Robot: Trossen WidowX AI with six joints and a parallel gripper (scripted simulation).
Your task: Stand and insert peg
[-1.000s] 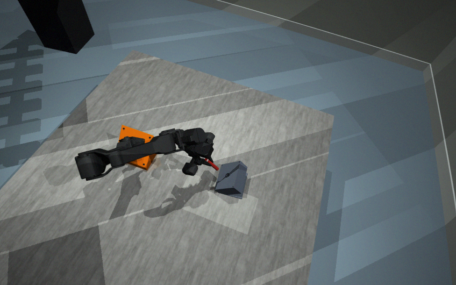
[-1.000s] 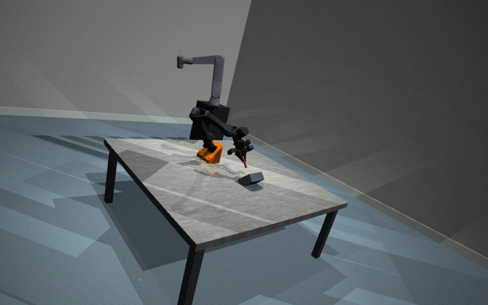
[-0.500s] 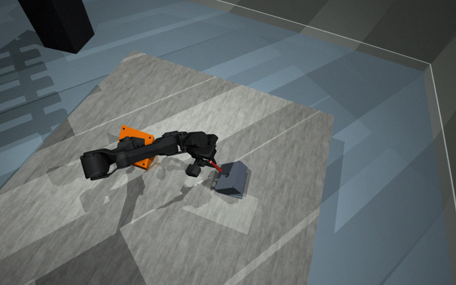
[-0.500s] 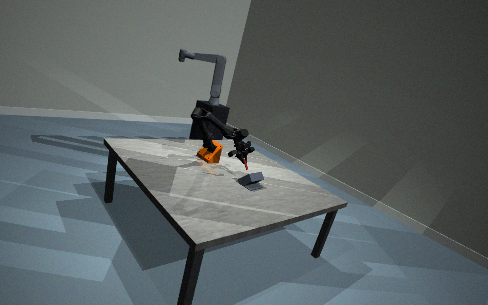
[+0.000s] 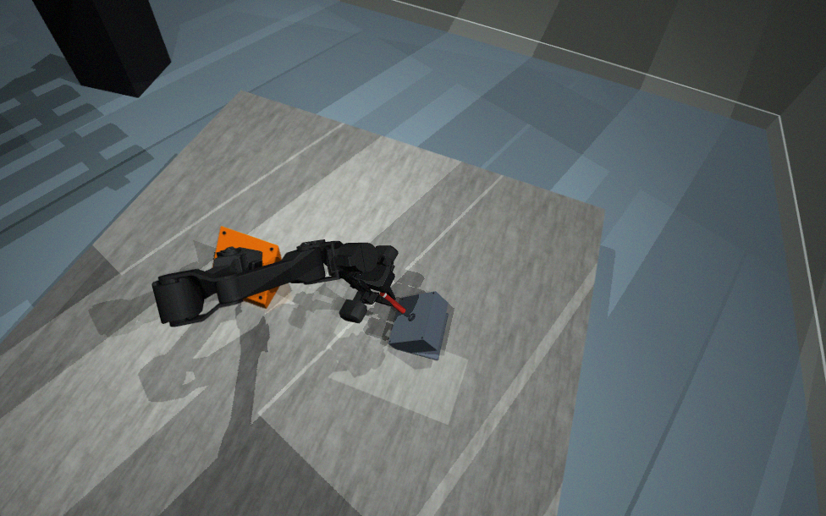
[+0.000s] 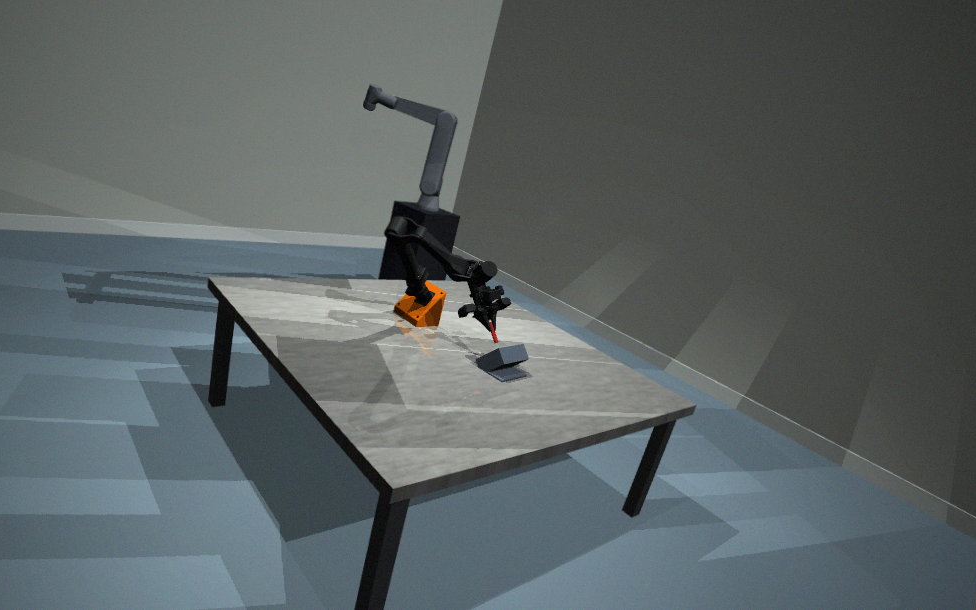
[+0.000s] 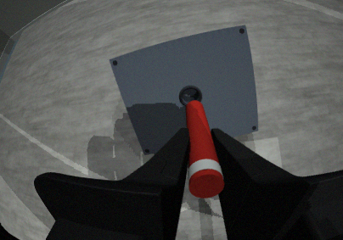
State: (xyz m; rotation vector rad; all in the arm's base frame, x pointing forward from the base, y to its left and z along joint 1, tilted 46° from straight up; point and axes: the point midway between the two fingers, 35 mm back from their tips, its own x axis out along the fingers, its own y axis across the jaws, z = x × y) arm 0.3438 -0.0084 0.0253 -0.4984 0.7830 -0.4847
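Now: gripper tip 70 mm short of the grey sloped panel and 70 mm above it. The rest, counted from my gripper tip: red peg: 10 mm behind, 10 mm above.
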